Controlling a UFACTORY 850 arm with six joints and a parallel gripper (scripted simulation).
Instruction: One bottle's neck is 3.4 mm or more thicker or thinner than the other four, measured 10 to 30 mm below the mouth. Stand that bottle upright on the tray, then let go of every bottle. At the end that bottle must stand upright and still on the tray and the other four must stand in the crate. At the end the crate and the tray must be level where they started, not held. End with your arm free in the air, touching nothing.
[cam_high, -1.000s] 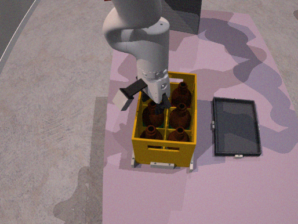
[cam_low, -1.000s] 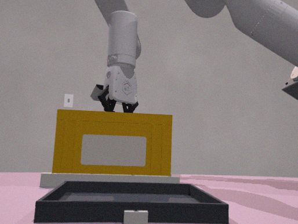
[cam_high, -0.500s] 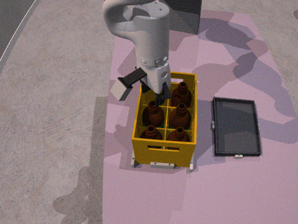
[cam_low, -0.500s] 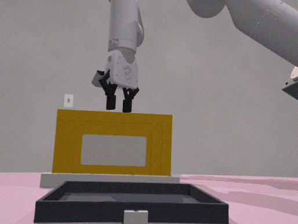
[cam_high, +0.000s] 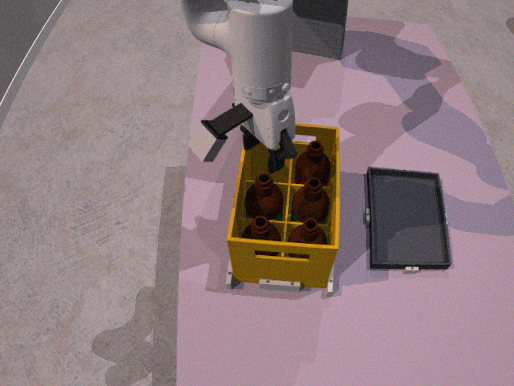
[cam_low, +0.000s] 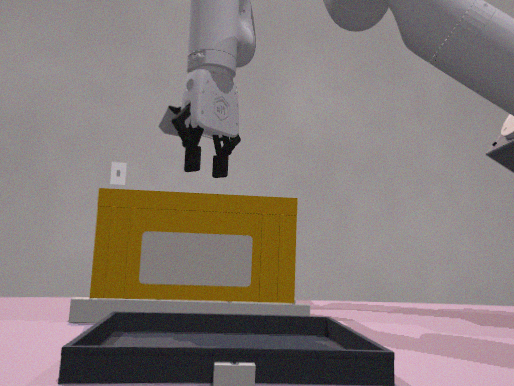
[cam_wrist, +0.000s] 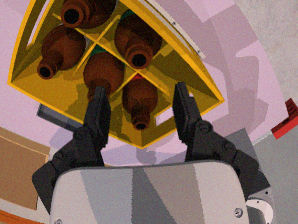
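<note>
The yellow crate lies 16 cm below my hand, 4 cm to the left of it and 1 cm ahead of it. From my hand the other things lie so: tray: 33 cm to the left, 23 cm below, 2 cm ahead; then bottle: 15 cm below, 11 cm to the left, 7 cm behind.
</note>
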